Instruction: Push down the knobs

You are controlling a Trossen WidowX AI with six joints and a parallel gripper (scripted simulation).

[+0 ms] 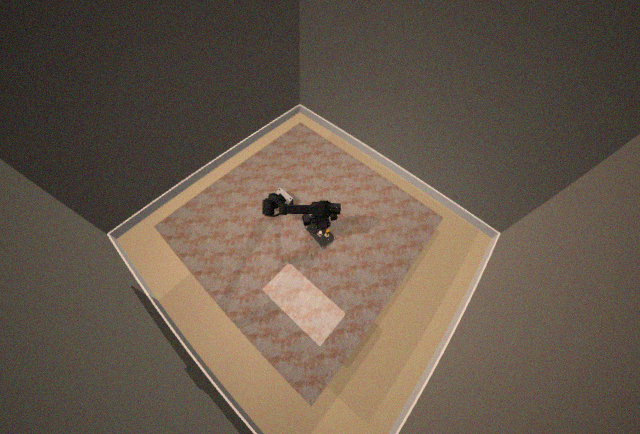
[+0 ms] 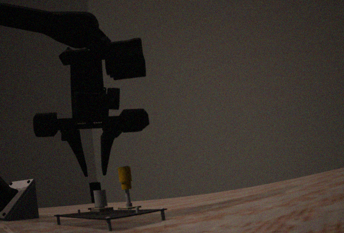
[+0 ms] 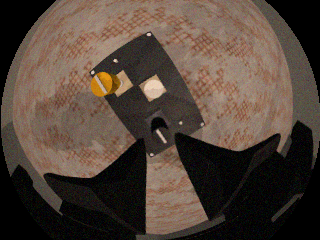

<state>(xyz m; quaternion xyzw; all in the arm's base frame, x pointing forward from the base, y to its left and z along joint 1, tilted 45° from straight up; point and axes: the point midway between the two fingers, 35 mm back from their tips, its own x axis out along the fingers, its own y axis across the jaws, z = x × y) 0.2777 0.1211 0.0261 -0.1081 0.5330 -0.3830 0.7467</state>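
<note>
Right now the black knob is 20 mm below my gripper tip. The rest, counted from my gripper tip: yellow knob (60 mm ahead, 10 mm to the left, 10 mm below).
</note>
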